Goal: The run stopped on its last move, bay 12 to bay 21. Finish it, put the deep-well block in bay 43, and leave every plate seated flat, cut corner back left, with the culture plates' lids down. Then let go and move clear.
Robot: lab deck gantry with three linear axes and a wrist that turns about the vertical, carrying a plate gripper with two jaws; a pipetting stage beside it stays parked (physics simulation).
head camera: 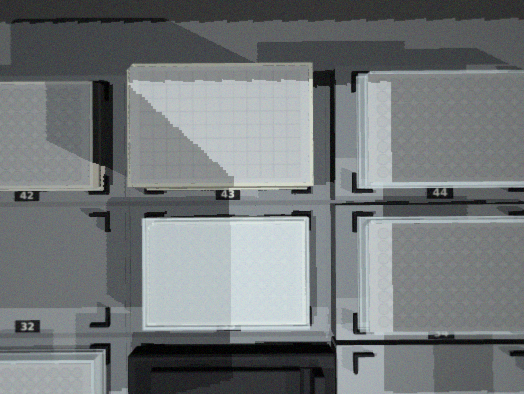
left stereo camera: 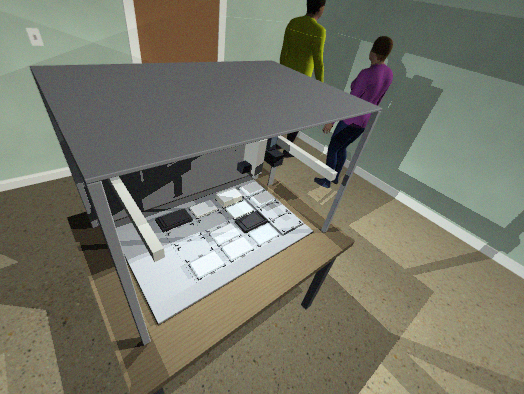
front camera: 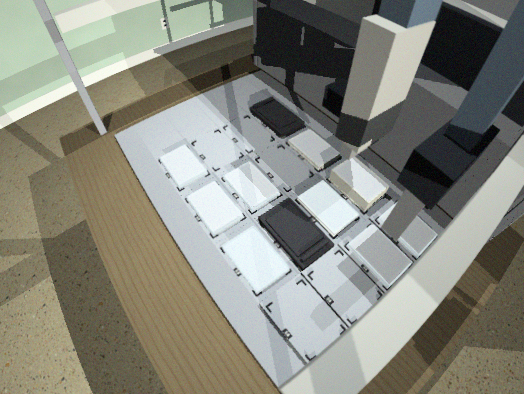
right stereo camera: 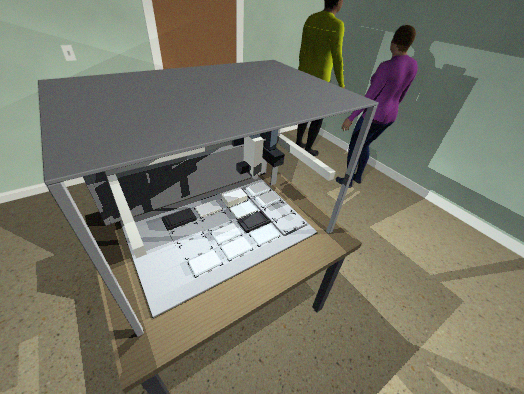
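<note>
The deep-well block stands in bay 43, looking flat, cut corner back left in the head view. Bay 12 holds a clear plate; bay 21 is empty. Other clear plates stand in bay 11, bay 13 and bay 22. My gripper hangs high at the right back, above the plates. One jaw shows; the other is hidden, so its opening cannot be told. No jaw shows in the head view.
A pale plate is left of the block in bay 42. Plates stand in bay 33, bay 34 and bay 44. Dark units are in bay 23 and bay 41. The pale pipetting column hangs beside the gripper.
</note>
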